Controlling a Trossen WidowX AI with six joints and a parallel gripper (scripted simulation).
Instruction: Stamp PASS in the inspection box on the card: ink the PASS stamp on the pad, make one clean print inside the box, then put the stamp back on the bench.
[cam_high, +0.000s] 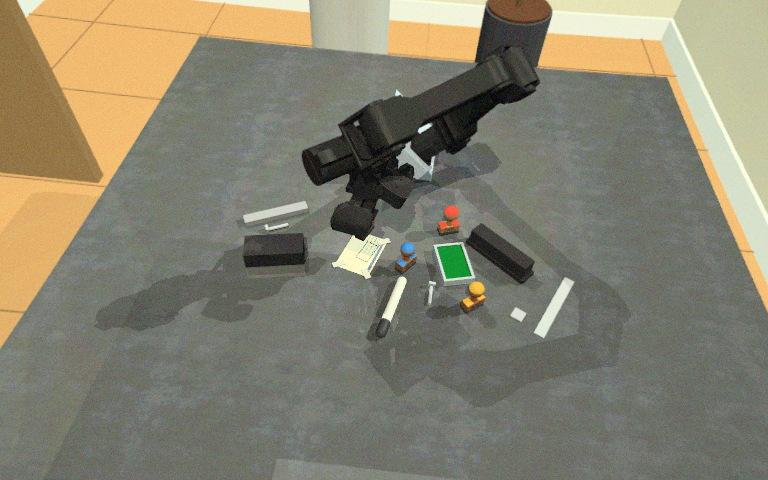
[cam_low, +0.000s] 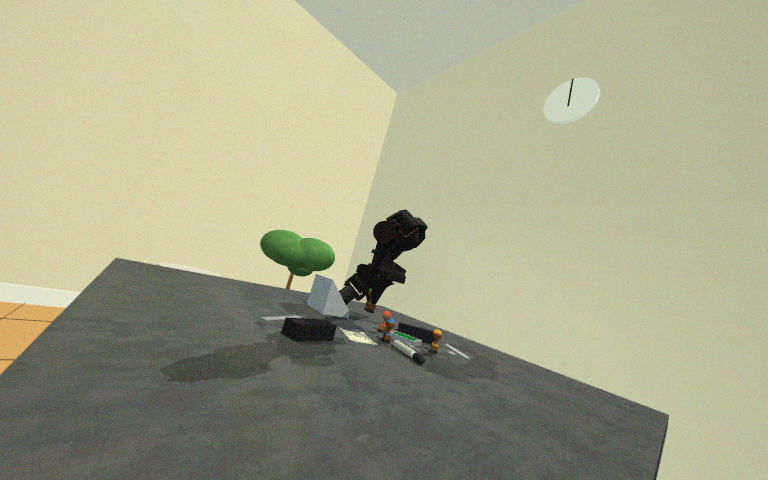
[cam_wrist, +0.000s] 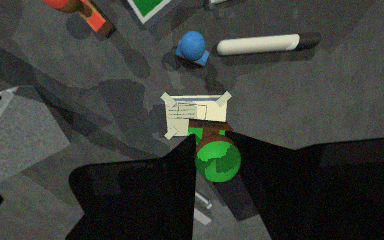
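My gripper tip is now 100 mm above the cream card, 10 mm to the left of it and 10 mm past it. The rest, counted from my gripper tip: blue-knobbed stamp (80 mm to the left, 80 mm below, 10 mm ahead); white marker (130 mm ahead, 90 mm below, 70 mm to the left); green-knobbed stamp (right at my gripper tip).
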